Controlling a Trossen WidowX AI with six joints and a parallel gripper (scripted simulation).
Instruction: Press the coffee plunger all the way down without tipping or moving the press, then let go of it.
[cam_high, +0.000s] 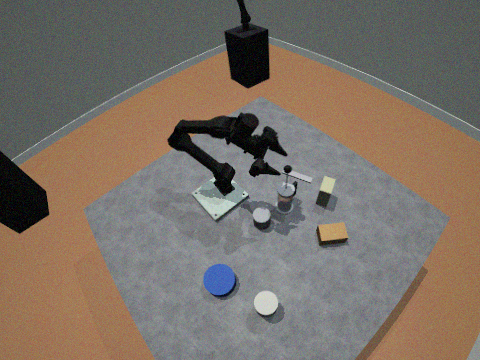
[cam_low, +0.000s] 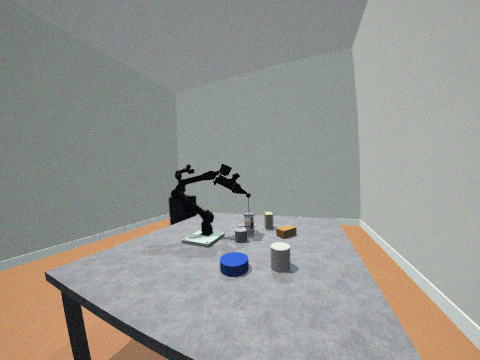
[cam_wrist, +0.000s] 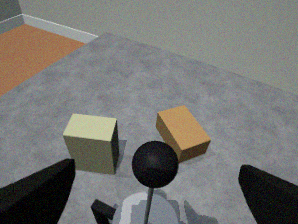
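My gripper tip is 1 cm short of the coffee press, 2 cm to the right of it and 15 cm above it. The rest, counted from my gripper tip: grey cylinder (1 cm ahead, 12 cm to the right, 25 cm below); white cylinder (29 cm ahead, 32 cm to the right, 23 cm below).
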